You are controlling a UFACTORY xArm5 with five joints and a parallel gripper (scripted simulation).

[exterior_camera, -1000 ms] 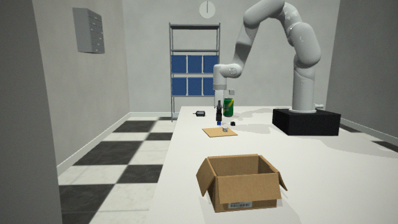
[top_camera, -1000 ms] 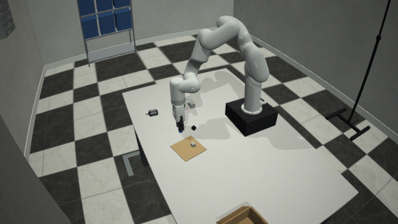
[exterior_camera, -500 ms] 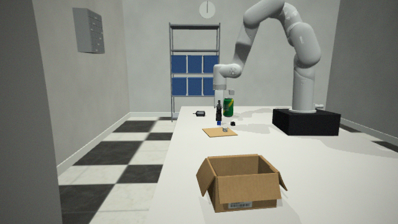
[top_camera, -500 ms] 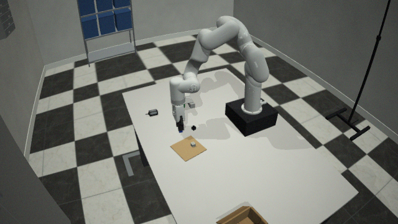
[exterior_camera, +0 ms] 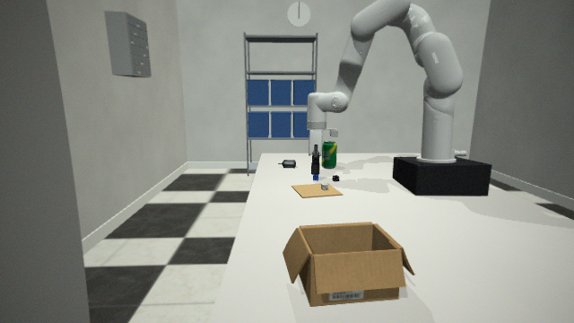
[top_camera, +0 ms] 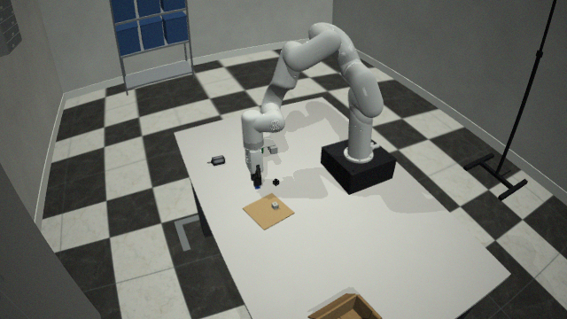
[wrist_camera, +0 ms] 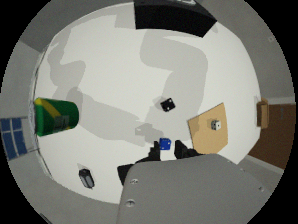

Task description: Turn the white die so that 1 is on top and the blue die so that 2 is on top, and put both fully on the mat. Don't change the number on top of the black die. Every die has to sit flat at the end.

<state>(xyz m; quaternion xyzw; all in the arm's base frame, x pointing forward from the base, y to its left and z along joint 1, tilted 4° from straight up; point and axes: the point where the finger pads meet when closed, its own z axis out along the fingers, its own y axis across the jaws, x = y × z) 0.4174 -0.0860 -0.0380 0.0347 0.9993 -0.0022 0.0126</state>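
Right now my hand is 40 mm above the blue die. Also, from my hand: tan mat 140 mm to the left, 40 mm below, 10 mm ahead; then black die 80 mm behind, 40 mm below, 10 mm to the left; then white die 140 mm to the left, 30 mm below, 20 mm behind.
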